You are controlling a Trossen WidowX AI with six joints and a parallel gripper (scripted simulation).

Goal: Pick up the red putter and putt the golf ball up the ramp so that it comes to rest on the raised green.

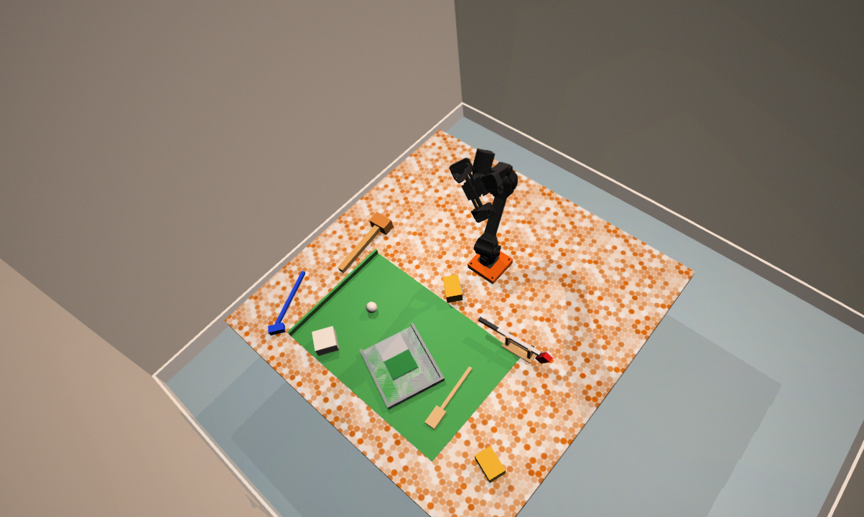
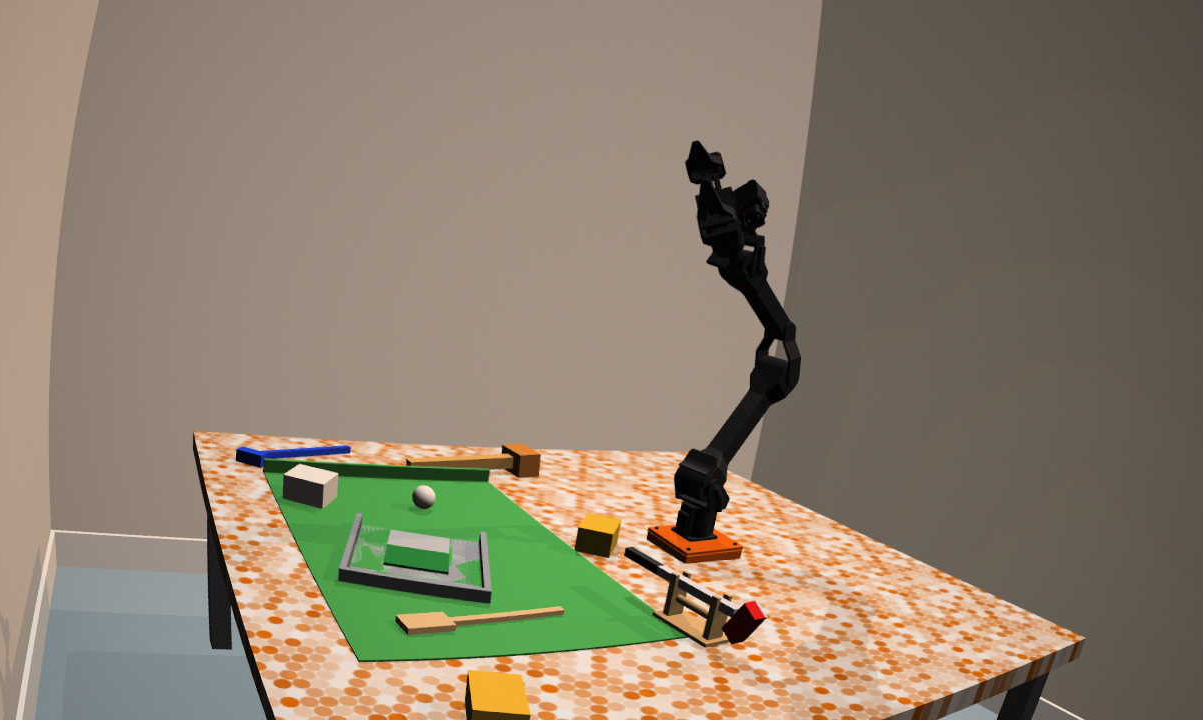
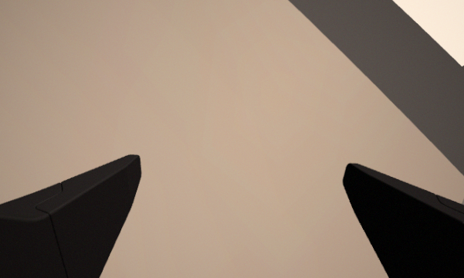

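Right now the red putter is 60 cm below my gripper tip, 20 cm to the left of it and 3 cm ahead of it. Round my gripper tip: small wooden rack (63 cm below, 22 cm to the left, 3 cm ahead); then white golf ball (64 cm below, 32 cm to the right, 24 cm ahead); then white block (64 cm below, 45 cm ahead, 36 cm to the right).
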